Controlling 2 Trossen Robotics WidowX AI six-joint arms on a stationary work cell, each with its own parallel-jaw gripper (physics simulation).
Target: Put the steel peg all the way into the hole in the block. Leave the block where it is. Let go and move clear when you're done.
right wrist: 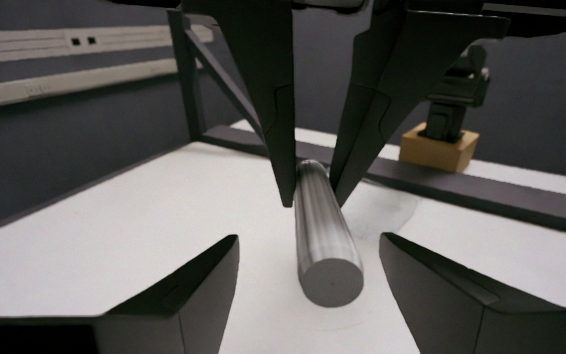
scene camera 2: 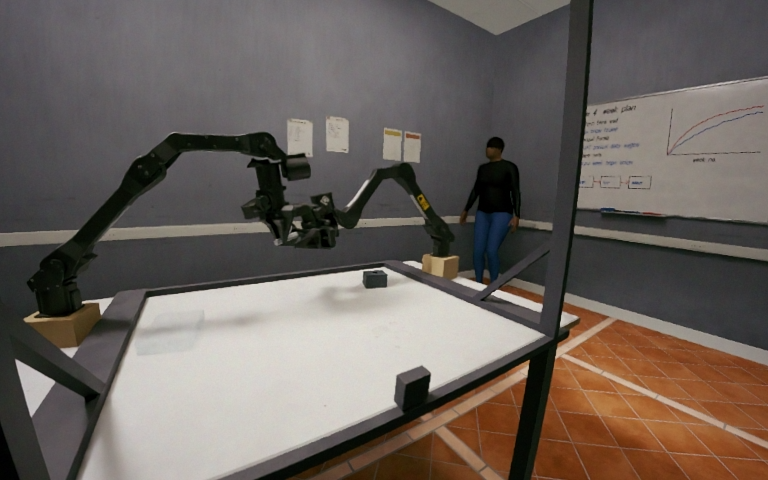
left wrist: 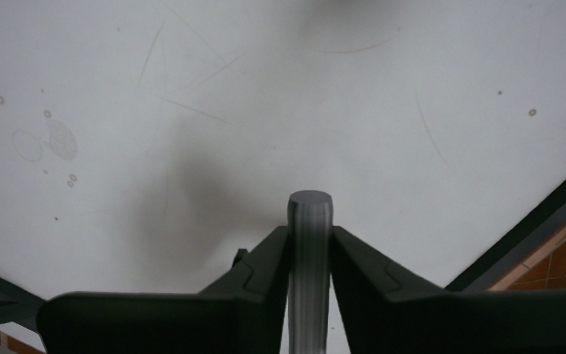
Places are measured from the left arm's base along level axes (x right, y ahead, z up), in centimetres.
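Where they show: left gripper, fingertip midpoint: (right wrist: 310, 205) (scene camera 2: 282, 243) (left wrist: 308, 236); right gripper, fingertip midpoint: (right wrist: 309, 243) (scene camera 2: 286, 245) (left wrist: 305, 254); left arm's base, link origin: (right wrist: 440, 134) (scene camera 2: 60, 311); right arm's base, link origin: (scene camera 2: 440, 255).
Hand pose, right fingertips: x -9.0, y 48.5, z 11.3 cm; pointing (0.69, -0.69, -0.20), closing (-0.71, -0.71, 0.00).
Each offset is from my right fingertips to the top centre of the thing.
A steel peg {dy +0.0, dx -0.3, dz +3.1 cm} (left wrist: 309, 280) (right wrist: 322, 225) is a smooth grey cylinder. My left gripper (scene camera 2: 277, 240) (left wrist: 308, 236) (right wrist: 310, 205) points down and is shut on the peg, high above the table. My right gripper (scene camera 2: 295, 236) (right wrist: 309, 243) comes in from the side. It is partly open and empty, its fingertips on either side of the peg's near end in the right wrist view, with a gap at each side. The dark block {dy +29.0, dx -11.9, dz -12.7 cm} (scene camera 2: 374, 279) with the hole on top stands on the table's far part, in the scene view right of the grippers. The hole's inside is hidden.
Another dark block {dy +16.9, dx +45.6, dz -11.7 cm} (scene camera 2: 412, 388) stands at the table's front edge. A pale translucent sheet {dy -25.3, dx +12.3, dz -14.6 cm} (scene camera 2: 169, 332) (right wrist: 382, 210) lies on the table's left side. A dark frame post (scene camera 2: 573, 141) rises at the right corner. The two arms are close together above the table.
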